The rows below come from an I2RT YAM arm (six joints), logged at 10 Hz.
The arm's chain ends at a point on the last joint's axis. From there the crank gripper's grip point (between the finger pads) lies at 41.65 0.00 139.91 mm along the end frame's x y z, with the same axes.
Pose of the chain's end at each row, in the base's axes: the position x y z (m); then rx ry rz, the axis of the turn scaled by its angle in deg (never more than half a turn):
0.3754 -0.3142 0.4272 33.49 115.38 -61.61
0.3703 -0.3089 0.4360 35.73 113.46 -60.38
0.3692 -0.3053 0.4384 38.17 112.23 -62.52
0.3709 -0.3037 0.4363 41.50 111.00 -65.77
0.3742 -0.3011 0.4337 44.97 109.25 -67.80
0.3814 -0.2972 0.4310 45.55 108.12 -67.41
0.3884 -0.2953 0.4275 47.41 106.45 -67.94
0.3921 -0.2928 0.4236 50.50 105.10 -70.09
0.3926 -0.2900 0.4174 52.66 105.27 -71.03
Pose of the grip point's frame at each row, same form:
0.4078 -0.4302 0.3448 33.49 115.38 -61.61
0.4046 -0.4247 0.3540 35.73 113.46 -60.38
0.3987 -0.4237 0.3583 38.17 112.23 -62.52
0.3925 -0.4253 0.3584 41.50 111.00 -65.77
0.3900 -0.4246 0.3575 44.97 109.25 -67.80
0.3983 -0.4210 0.3556 45.55 108.12 -67.41
0.4038 -0.4202 0.3534 47.41 106.45 -67.94
0.4010 -0.4190 0.3507 50.50 105.10 -70.09
0.3968 -0.4157 0.3433 52.66 105.27 -71.03

